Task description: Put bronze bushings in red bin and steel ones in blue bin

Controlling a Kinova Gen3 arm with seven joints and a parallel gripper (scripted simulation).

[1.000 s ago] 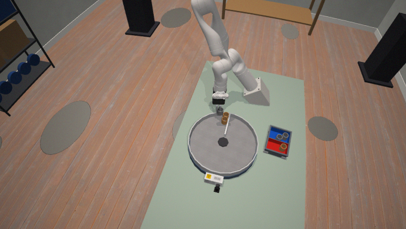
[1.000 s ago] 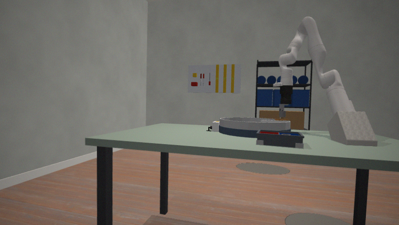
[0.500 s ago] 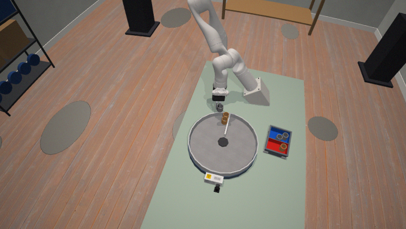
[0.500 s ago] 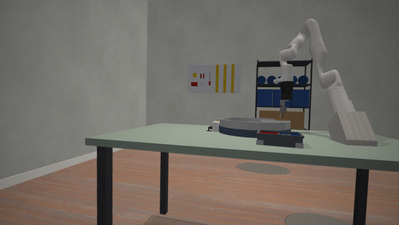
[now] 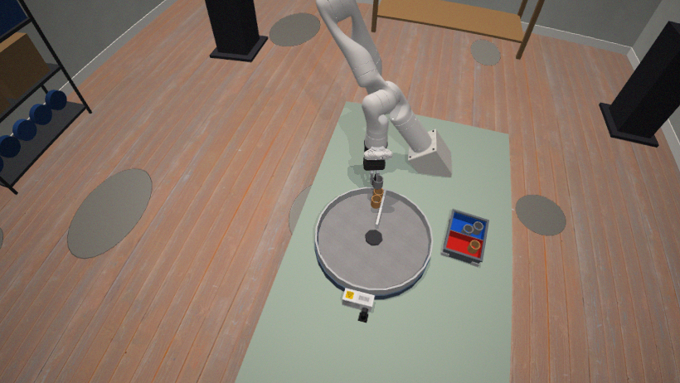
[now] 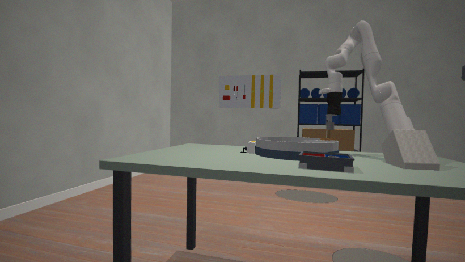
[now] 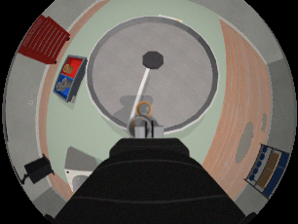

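Right now my hand is 380 mm to the right of the two-part bin, 150 mm above it and 70 mm short of it. Also, from my hand: grey turntable 170 mm ahead, 120 mm below, 40 mm to the left.
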